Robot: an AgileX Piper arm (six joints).
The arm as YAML. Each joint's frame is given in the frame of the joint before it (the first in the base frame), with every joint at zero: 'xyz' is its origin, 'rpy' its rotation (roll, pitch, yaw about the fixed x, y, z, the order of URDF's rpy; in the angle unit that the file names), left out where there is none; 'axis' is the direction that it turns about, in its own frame. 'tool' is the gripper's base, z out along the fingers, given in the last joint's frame.
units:
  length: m
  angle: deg
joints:
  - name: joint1
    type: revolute
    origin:
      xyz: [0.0, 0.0, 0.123]
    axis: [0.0, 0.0, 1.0]
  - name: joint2
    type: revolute
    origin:
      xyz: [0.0, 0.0, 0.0]
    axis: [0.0, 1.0, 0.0]
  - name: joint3
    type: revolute
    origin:
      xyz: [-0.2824, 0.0, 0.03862]
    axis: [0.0, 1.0, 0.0]
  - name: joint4
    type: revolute
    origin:
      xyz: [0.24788, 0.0, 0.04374]
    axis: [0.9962, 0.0, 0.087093]
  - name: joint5
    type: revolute
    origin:
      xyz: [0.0, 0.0, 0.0]
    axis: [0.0, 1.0, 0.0]
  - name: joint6
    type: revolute
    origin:
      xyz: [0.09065, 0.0, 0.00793]
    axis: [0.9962, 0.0, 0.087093]
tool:
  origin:
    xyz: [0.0, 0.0, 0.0]
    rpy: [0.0, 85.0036, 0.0]
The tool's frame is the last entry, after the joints.
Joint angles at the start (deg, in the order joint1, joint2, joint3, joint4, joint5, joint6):
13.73, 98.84, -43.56, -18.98, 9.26, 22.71
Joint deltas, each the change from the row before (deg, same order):
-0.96, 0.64, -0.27, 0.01, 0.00, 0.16
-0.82, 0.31, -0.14, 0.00, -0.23, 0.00
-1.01, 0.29, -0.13, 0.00, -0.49, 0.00
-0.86, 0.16, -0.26, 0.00, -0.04, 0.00
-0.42, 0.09, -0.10, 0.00, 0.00, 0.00
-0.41, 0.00, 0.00, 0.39, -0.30, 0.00
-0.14, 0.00, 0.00, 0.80, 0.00, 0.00
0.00, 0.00, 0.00, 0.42, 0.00, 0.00
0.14, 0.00, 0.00, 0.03, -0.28, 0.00
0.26, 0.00, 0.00, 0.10, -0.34, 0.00
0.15, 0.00, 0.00, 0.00, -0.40, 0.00
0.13, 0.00, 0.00, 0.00, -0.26, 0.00
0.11, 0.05, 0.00, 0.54, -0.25, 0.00
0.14, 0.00, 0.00, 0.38, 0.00, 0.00
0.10, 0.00, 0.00, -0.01, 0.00, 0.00
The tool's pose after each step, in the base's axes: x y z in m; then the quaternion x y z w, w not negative. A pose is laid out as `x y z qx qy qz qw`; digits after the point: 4 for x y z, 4 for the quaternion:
0.3003 0.0632 0.1370 -0.0658 0.9621 0.0138 0.2645
0.3021 0.0592 0.1360 -0.0591 0.9624 0.0125 0.2649
0.3043 0.0544 0.1353 -0.0511 0.9622 0.0118 0.2674
0.3063 0.0500 0.1355 -0.0439 0.9622 0.0101 0.2686
0.3072 0.0479 0.1354 -0.0403 0.9623 0.0091 0.2687
0.3078 0.0459 0.1356 -0.0340 0.9620 0.0105 0.2708
0.3079 0.0454 0.1356 -0.0265 0.9623 0.0129 0.2703
0.3078 0.0454 0.1356 -0.0231 0.9625 0.0144 0.2701
0.3081 0.0464 0.1358 -0.0243 0.9618 0.0158 0.2722
0.3082 0.0480 0.1360 -0.0259 0.9610 0.0179 0.2747
0.3086 0.0491 0.1364 -0.0275 0.9601 0.0197 0.2777
0.3088 0.0500 0.1366 -0.0288 0.9594 0.0209 0.2796
0.3090 0.0508 0.1365 -0.0256 0.9591 0.0238 0.2808
0.3088 0.0517 0.1365 -0.0237 0.9592 0.0254 0.2805
0.3087 0.0522 0.1365 -0.0246 0.9592 0.0256 0.2805

